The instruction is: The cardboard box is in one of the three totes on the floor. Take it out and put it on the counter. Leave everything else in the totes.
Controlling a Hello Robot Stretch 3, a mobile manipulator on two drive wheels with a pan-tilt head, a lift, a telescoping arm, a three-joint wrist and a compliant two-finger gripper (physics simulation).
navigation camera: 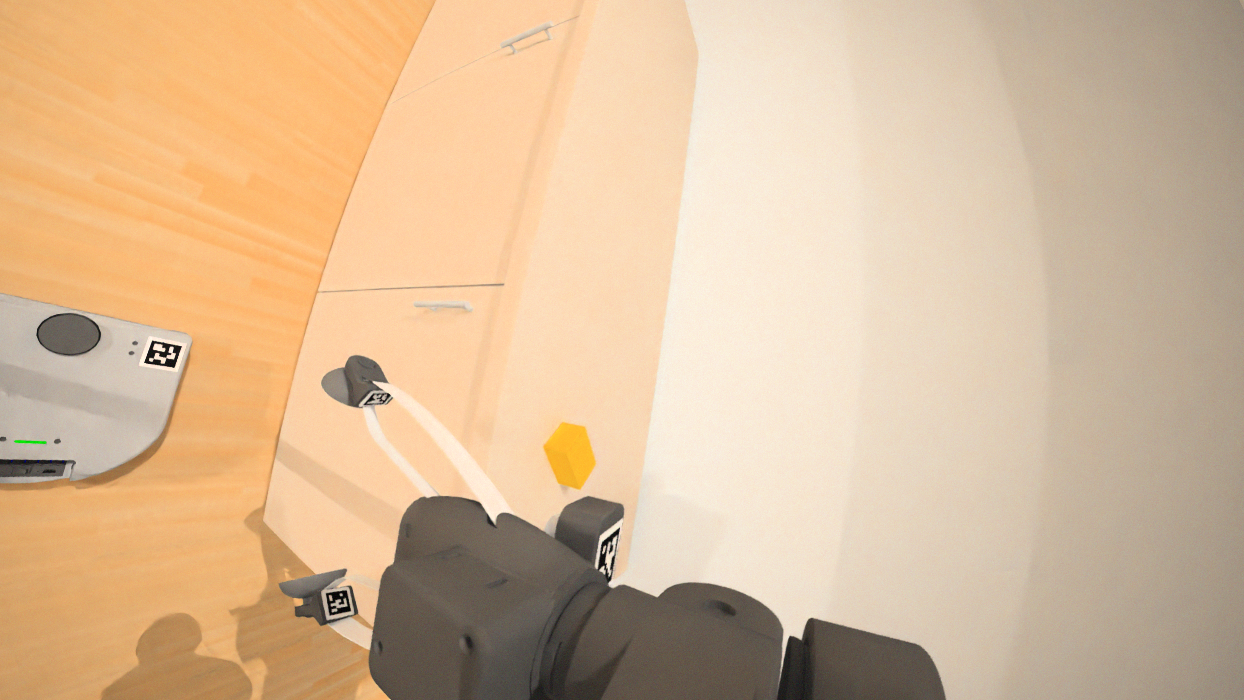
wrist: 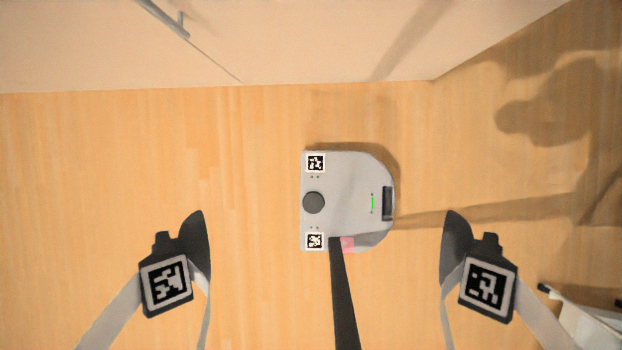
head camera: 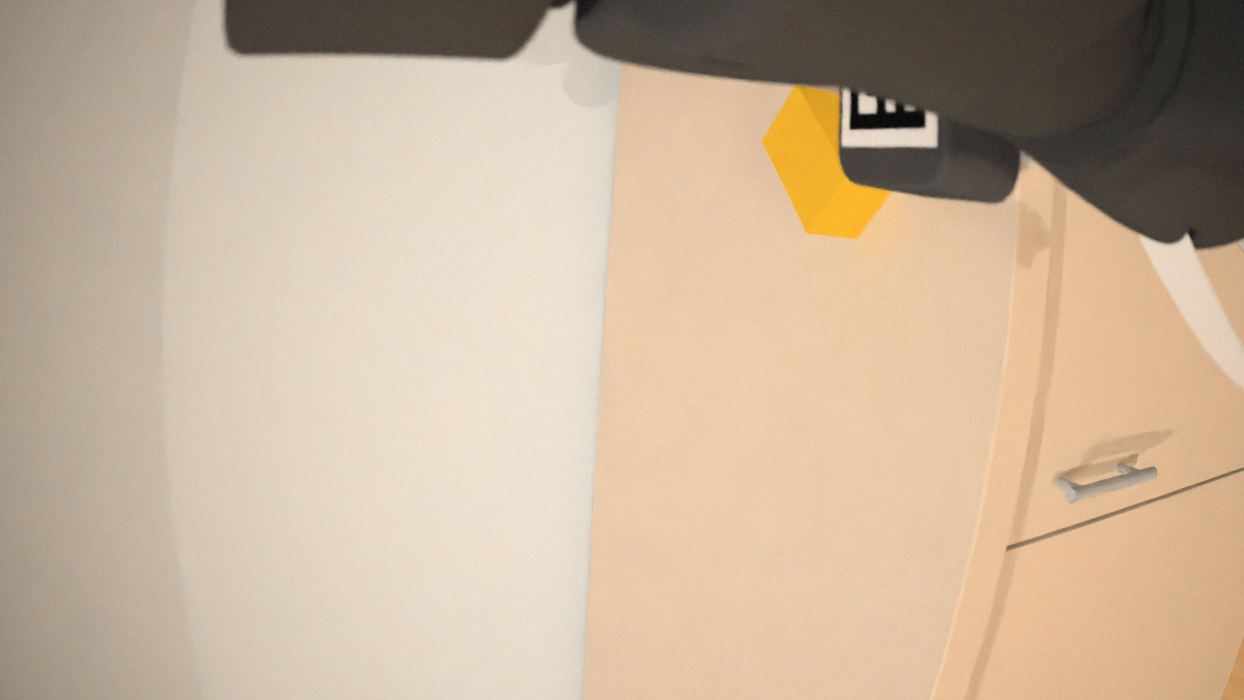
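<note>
A yellow box stands on the counter; in the head camera view the dark wrist partly covers it. My gripper is open, with its two fingers wide apart and no object between them. It points down beyond the counter's front edge, beside the cabinet front and above floor level. The yellow box is apart from the fingers. In the head camera view the fingertips are out of sight. The three totes cannot be made out in these views.
The cabinet front has bar handles. My grey base stands on the wooden floor, with the dark mast above it. A pale object with dark ends is cut off at the wrist view's lower right.
</note>
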